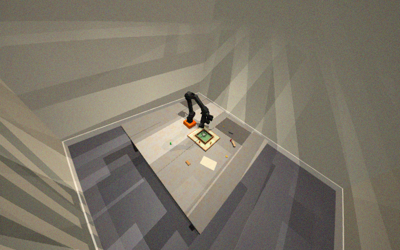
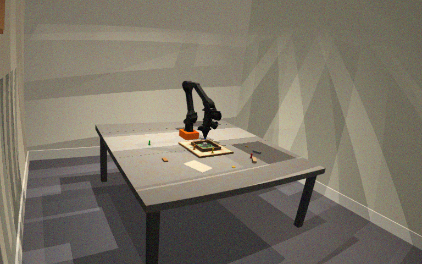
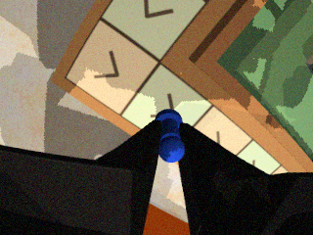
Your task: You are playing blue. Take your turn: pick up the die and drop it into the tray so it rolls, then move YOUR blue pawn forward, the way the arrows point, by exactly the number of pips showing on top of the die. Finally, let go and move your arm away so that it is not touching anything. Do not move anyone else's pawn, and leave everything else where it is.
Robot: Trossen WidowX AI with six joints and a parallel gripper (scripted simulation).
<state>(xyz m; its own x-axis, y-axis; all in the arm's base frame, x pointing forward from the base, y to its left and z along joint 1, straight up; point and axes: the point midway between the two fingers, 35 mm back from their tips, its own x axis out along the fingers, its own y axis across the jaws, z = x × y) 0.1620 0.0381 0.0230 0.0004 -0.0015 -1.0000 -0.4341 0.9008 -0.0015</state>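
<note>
Now: the white die 9 cm ahead of my gripper tip, 8 cm to the right of it and 1 cm below it. Also, from my gripper tip: orange pawn 12 cm ahead, 19 cm to the right, 1 cm below; then blue pawn 1 cm above; then green tray 11 cm ahead, 8 cm to the right, 3 cm below.
</note>
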